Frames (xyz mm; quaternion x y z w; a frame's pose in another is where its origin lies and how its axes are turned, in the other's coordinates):
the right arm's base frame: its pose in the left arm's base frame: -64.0 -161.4 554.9 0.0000 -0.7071 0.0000 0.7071
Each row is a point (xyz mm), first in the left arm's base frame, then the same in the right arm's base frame.
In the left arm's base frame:
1: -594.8 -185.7 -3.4
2: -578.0 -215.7 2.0
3: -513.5 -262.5 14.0
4: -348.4 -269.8 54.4
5: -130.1 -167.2 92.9
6: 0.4 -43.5 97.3
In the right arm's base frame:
1: -558.3 -24.3 530.8
2: -552.9 -54.3 514.0
3: -540.9 -101.1 449.5
4: -500.5 -108.4 284.4
5: -462.0 -5.8 66.1
6: -457.6 117.9 -64.4

